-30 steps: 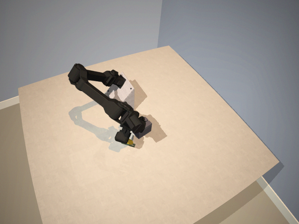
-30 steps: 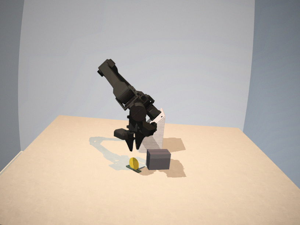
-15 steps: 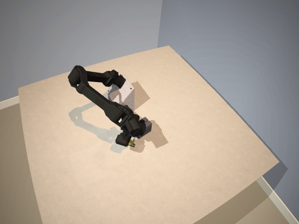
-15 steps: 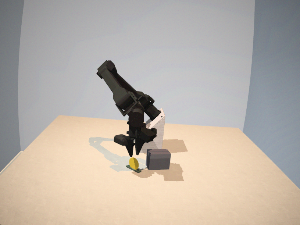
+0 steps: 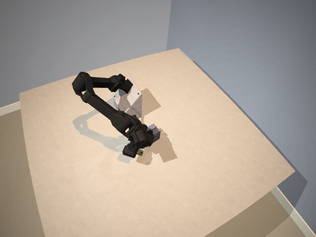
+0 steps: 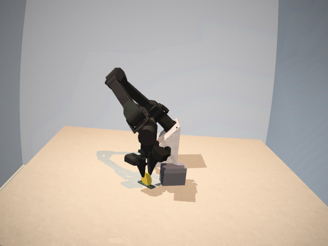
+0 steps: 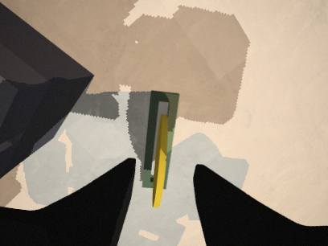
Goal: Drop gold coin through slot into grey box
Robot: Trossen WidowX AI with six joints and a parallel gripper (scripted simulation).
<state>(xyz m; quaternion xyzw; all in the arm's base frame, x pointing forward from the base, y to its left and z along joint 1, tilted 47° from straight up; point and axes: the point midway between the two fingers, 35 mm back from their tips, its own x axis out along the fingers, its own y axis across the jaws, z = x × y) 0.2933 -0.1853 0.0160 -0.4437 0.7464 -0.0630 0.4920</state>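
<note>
My gripper tip is now 10 mm above the coin.
</note>
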